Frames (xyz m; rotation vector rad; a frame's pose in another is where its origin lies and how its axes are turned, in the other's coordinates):
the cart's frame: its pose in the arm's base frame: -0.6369 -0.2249 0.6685 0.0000 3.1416 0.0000
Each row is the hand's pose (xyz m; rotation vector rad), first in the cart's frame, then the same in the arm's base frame.
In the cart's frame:
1: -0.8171 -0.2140 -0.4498 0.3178 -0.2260 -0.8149
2: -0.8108 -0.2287 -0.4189 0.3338 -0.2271 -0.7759
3: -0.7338 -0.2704 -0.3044 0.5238 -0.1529 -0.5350
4: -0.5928 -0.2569 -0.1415 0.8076 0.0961 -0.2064
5: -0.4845 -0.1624 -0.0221 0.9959 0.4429 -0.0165
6: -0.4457 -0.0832 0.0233 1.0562 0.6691 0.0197
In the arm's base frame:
1: 0.1802 -0.4389 1.1183 -1.1577 2.6455 -0.4515
2: 0.1739 -0.4536 1.0874 -1.1042 2.6624 -0.4750
3: 0.0969 -0.4953 0.9729 -0.7833 2.7842 -0.7669
4: -0.0441 -0.4818 0.8100 0.3058 -2.7869 1.1964
5: -0.1524 -0.3873 0.6906 0.0218 -2.3768 1.3165
6: -0.1912 -0.3081 0.6452 -0.0243 -2.1383 1.3037

